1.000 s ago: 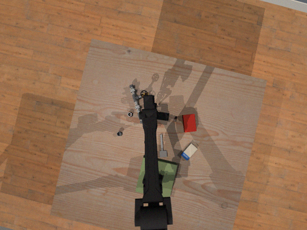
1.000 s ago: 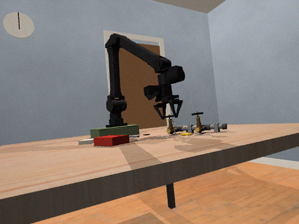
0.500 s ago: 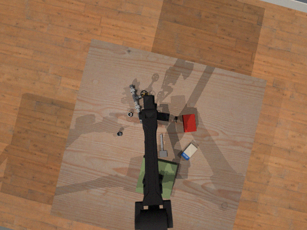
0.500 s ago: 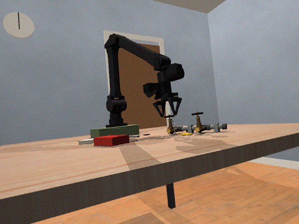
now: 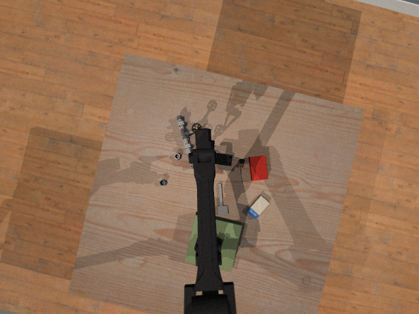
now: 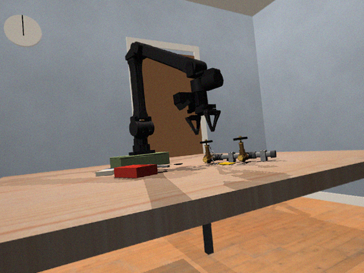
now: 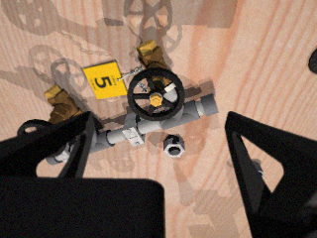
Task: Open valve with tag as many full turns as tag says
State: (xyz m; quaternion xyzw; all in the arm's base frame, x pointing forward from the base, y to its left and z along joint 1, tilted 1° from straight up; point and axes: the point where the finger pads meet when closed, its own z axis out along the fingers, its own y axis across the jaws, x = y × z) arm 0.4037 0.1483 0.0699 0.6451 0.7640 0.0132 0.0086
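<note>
My hand is 120 mm above the yellow tag, 60 mm short of it and 40 mm to the right of it. From my hand the other things lie so: grey tool (200 mm behind, 150 mm to the right, 120 mm below); then red block (280 mm to the right, 110 mm below, 30 mm ahead).
</note>
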